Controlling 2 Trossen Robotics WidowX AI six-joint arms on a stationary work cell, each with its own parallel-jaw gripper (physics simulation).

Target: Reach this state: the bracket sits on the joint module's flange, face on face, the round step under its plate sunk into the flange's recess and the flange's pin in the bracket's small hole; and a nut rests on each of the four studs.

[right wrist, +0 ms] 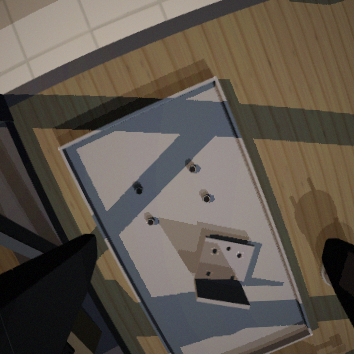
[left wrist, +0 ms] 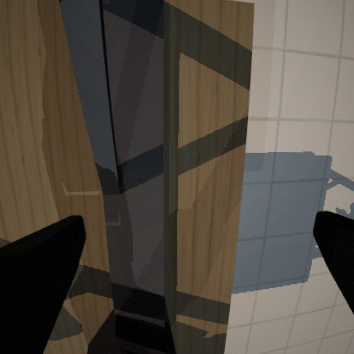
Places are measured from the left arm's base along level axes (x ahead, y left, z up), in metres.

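Where they show: left gripper, between the fingertips: [left wrist: 200, 225]; right gripper, between the fingertips: [right wrist: 211, 248].
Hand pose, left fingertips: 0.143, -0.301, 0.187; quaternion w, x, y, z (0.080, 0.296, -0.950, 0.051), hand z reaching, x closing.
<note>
After its pixels a point has its place, as x, y, z.
In the right wrist view, four small dark nuts [right wrist: 193, 168] {0.725, 0.079, -0.054} [right wrist: 139, 189] {0.790, 0.120, -0.054} [right wrist: 207, 198] {0.699, 0.115, -0.054} [right wrist: 151, 220] {0.767, 0.159, -0.054} lie apart in a shallow white tray [right wrist: 125, 160] {0.815, 0.086, -0.059}. The pale bracket [right wrist: 222, 265] {0.659, 0.204, -0.047} stands in the same tray, its plate with several holes facing the camera and a dark face on its lower side. A sliver of a pale round rim, seemingly the joint module [right wrist: 325, 272] {0.498, 0.195, -0.052}, shows beside the right finger; its flange and studs are hidden. My right gripper [right wrist: 211, 248] {0.738, 0.076, 0.198} is open and empty above the tray. My left gripper [left wrist: 200, 225] {0.143, -0.301, 0.187} is open and empty above the table's edge.
In the left wrist view, a dark frame beam [left wrist: 142, 215] {0.097, -0.209, -0.043} crosses over the wooden table [left wrist: 207, 200] {0.024, -0.264, -0.063}, with tiled floor [left wrist: 305, 90] beyond its edge. In the right wrist view, dark frame parts stand left of the tray, and a shadow falls on the wood [right wrist: 285, 75] at its right.
</note>
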